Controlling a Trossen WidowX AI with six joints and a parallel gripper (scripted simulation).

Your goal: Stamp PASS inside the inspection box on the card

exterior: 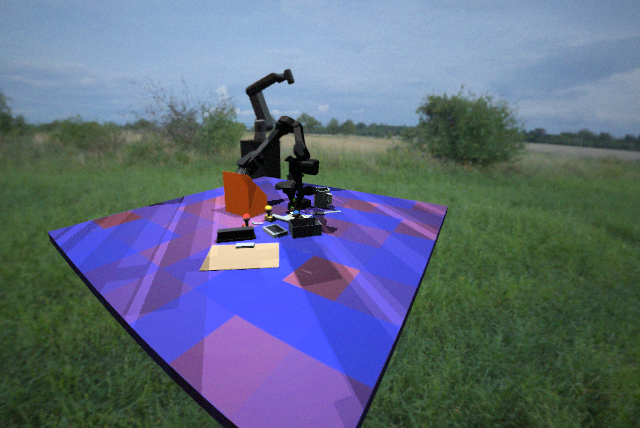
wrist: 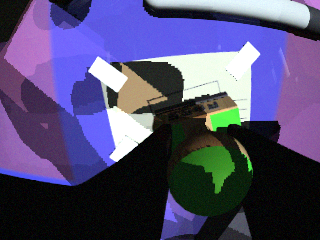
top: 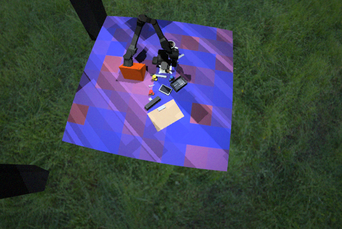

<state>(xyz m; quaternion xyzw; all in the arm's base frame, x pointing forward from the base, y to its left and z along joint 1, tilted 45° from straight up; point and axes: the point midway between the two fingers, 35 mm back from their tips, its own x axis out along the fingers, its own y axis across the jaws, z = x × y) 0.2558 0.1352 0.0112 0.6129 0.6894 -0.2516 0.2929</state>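
Right now the white card is 1 cm ahead of my gripper tip, 1 cm to the left of it and 5 cm below it. Round my gripper tip: blue-knob stamp 7 cm ahead, 8 cm to the right, 3 cm below; green-knob stamp right at my gripper tip; yellow-knob stamp 6 cm behind, 11 cm to the right, 3 cm below.
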